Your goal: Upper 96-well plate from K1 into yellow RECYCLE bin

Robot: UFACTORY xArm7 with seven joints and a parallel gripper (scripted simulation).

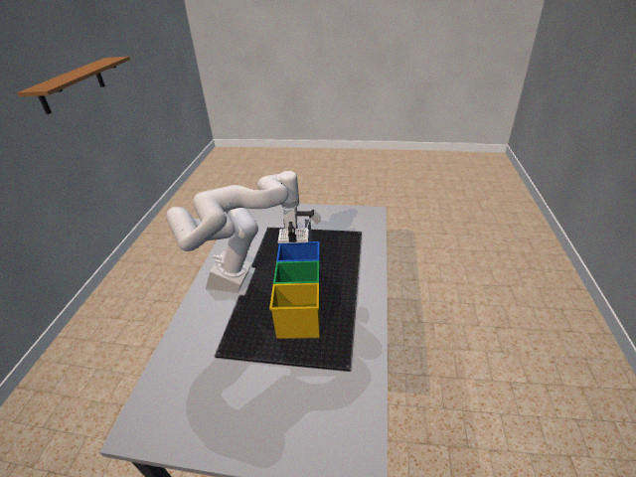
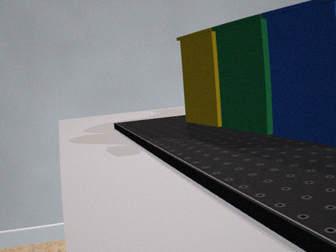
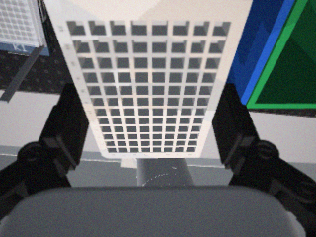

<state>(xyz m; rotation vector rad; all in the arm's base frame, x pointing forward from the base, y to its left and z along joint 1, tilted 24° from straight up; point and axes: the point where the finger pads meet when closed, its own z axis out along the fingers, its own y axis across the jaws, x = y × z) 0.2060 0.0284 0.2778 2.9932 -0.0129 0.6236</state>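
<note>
Right now the yellow bin is 10 mm ahead of my hand, 300 mm to the right of it and 160 mm below it. Round my hand: plate: 10 mm below; green bin: 10 mm ahead, 170 mm to the right, 160 mm below; blue bin: 20 mm ahead, 40 mm to the right, 160 mm below.
</note>
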